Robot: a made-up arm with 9 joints.
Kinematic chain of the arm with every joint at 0, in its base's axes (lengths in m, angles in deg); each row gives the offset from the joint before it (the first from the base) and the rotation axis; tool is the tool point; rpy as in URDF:
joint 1: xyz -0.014 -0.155 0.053 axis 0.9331 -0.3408 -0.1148
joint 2: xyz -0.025 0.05 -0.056 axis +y
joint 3: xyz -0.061 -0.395 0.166 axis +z
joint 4: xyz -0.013 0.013 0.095 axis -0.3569 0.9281 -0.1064
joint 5: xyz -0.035 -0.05 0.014 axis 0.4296 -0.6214 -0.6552
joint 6: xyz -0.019 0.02 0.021 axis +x
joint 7: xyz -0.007 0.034 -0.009 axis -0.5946 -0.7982 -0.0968
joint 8: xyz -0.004 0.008 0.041 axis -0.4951 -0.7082 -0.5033
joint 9: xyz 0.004 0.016 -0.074 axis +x
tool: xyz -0.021 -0.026 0.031 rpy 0 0 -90
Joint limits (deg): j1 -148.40..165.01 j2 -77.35..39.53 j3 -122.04..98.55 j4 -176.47..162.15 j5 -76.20..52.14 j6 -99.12..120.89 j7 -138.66..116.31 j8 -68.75..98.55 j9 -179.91..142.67
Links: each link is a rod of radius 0.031 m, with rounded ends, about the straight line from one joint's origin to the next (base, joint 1, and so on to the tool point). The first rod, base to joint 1, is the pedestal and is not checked.
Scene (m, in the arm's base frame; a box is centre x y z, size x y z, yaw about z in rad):
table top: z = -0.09
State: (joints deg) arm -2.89 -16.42 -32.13 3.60 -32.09 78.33 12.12 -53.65 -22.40
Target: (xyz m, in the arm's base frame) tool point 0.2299 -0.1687 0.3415
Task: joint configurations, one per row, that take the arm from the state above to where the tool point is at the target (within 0.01 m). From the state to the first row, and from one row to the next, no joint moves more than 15 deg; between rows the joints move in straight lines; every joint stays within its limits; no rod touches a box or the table.
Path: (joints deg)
1: -13.07 -2.43 -44.73 3.99 -29.65 72.79 17.75 -51.60 -24.86
2: -23.24 11.56 -57.33 4.38 -27.22 67.26 23.38 -49.55 -27.32
3: -33.42 25.54 -69.93 4.77 -24.78 61.72 29.01 -47.49 -29.77
4: -43.60 39.53 -82.54 5.15 -22.35 56.18 34.63 -45.44 -32.23

